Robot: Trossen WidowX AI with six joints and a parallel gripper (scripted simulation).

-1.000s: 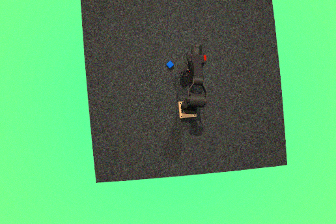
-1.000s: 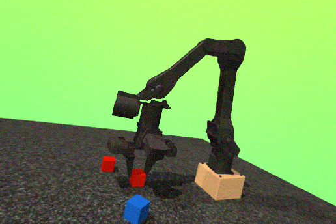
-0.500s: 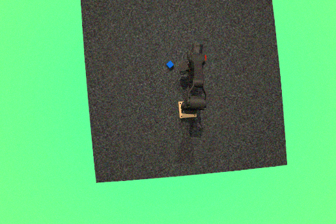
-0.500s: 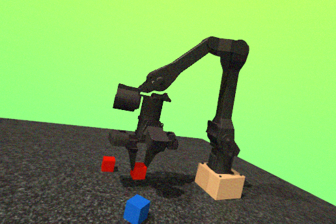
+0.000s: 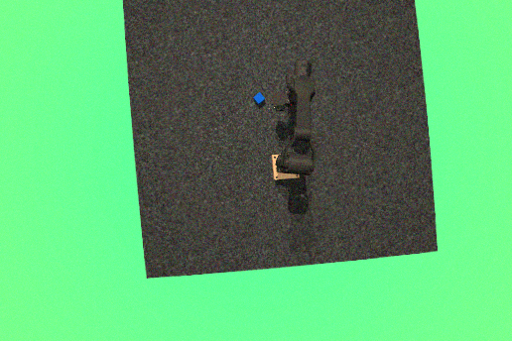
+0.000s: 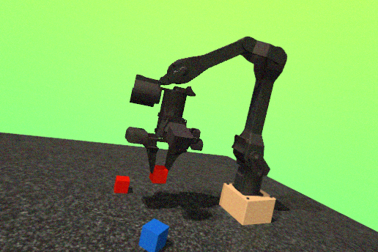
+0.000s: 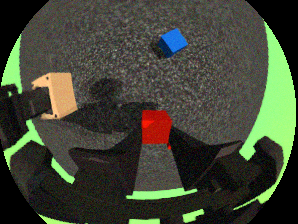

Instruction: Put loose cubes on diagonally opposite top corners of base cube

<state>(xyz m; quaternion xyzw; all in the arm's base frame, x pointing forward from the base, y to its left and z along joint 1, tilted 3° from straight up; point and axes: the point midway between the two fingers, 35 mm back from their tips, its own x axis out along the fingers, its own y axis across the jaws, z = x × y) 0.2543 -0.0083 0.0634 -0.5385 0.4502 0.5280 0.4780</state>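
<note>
Now: the blue cube 140 mm to the left of my gripper tip, 70 mm below it and 20 mm ahead of it. The rest, counted from my gripper tip: red cube: 70 mm to the right, 70 mm below, 70 mm ahead.
</note>
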